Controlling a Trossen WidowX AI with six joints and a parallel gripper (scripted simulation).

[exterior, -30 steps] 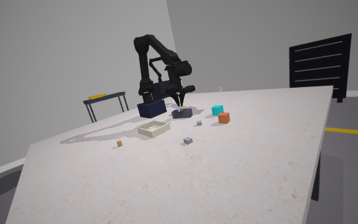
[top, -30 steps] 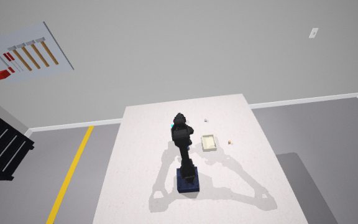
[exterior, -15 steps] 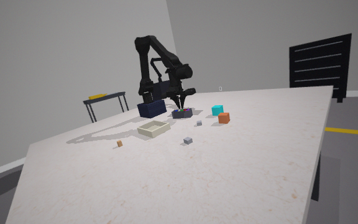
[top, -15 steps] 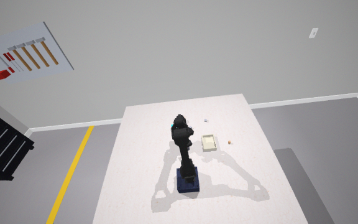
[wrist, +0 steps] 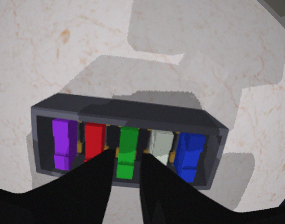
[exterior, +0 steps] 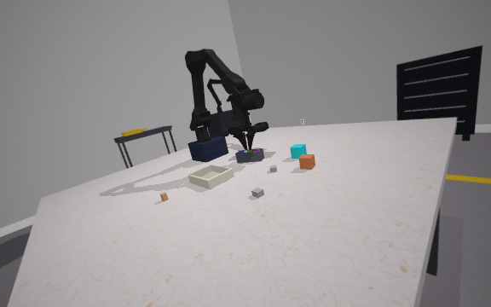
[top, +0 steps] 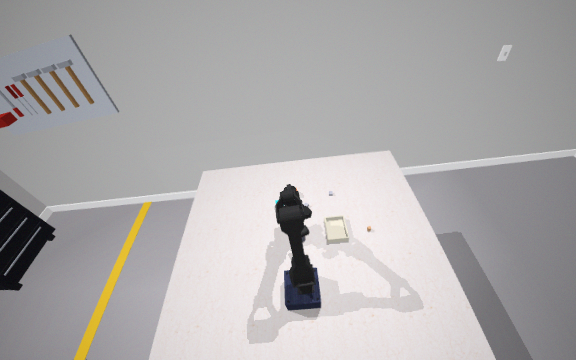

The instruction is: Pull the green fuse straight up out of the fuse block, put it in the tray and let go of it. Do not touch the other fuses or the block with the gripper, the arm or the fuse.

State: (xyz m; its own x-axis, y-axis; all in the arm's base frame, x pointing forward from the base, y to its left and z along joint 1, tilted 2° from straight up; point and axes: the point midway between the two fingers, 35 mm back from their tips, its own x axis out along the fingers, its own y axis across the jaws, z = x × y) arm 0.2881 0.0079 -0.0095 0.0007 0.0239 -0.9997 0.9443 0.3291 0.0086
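Now: gripper tip 20 mm above the green fuse. The rest, counted from my gripper tip: orange cube (260 mm ahead, 20 mm to the right, 30 mm below); then tray (10 mm behind, 200 mm to the right, 40 mm below); then cyan cube (180 mm ahead, 70 mm to the left, 20 mm below).
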